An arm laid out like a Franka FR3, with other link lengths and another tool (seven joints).
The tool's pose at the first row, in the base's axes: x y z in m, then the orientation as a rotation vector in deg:
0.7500, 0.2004, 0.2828, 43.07, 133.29, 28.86
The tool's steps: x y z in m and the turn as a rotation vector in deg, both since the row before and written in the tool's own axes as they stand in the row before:
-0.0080, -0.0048, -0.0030, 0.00, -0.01, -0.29
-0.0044, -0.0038, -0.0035, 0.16, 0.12, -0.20
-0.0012, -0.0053, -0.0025, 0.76, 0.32, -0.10
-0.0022, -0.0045, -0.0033, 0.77, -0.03, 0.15
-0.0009, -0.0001, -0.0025, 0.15, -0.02, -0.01
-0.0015, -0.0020, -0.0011, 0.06, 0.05, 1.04
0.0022, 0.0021, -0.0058, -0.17, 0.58, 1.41
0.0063, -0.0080, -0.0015, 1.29, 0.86, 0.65
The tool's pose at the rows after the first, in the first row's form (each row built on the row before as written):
0.7512, 0.1913, 0.2861, 42.72, 133.36, 28.73
0.7502, 0.1851, 0.2887, 42.54, 133.59, 28.52
0.7473, 0.1799, 0.2883, 42.75, 134.22, 27.77
0.7448, 0.1746, 0.2895, 43.29, 134.46, 26.94
0.7437, 0.1736, 0.2917, 43.35, 134.50, 26.76
0.7431, 0.1710, 0.2922, 44.63, 134.28, 27.16
0.7388, 0.1732, 0.2966, 46.22, 134.33, 28.25
0.7304, 0.1711, 0.2910, 47.55, 135.47, 27.49

